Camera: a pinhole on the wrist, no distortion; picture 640 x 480 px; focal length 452.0 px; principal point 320.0 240.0 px. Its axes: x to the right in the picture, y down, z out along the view. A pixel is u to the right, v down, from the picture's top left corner.
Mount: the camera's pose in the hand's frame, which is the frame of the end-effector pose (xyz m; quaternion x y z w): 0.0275 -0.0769 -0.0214 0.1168 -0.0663 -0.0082 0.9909
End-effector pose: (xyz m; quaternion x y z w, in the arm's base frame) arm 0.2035 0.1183 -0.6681 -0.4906 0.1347 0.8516 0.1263
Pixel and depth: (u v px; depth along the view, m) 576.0 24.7 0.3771
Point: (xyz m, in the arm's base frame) -0.0314 0.5716 -0.7105
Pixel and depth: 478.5 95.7 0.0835
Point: 0.1787 0.2567 -0.6932
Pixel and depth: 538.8 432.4 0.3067
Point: -0.1124 0.2674 -0.6310
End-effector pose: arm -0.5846 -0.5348 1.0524 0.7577 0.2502 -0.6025 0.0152
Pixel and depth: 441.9 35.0 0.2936
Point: -0.9027 -0.3471 1.0021
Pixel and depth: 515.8 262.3 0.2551
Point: -0.8386 -0.4651 0.9268
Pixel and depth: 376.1 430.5 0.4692
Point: -1.0176 -0.6886 0.8974
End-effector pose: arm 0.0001 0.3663 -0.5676 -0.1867 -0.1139 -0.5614 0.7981
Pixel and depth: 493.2 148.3 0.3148
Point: -0.1581 0.3325 -0.2341
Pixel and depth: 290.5 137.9 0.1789
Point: -0.1462 0.3857 -0.4173
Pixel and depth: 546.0 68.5 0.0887
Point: -0.1011 0.3024 -0.4658
